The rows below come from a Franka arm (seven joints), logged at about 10 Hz.
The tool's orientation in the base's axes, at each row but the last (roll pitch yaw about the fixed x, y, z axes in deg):
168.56, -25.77, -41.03
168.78, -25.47, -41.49
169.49, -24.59, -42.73
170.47, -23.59, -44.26
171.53, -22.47, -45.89
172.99, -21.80, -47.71
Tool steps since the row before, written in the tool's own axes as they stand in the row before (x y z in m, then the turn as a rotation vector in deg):
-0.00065, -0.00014, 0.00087, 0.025, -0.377, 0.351
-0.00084, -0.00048, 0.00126, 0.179, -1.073, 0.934
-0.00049, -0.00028, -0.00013, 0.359, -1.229, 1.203
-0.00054, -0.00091, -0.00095, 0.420, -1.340, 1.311
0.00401, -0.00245, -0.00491, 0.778, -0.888, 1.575
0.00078, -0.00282, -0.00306, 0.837, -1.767, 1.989
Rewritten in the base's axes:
-0.00018, 0.00011, -0.00108, 0.351, 0.092, -0.366
0.00001, 0.00029, -0.00156, 1.060, 0.225, -0.939
-0.00015, 0.00054, -0.00013, 1.341, 0.108, -1.130
0.00016, 0.00132, 0.00050, 1.481, 0.099, -1.220
0.00364, 0.00076, 0.00569, 1.414, -0.530, -1.263
0.00216, 0.00234, 0.00279, 2.188, -0.160, -1.722

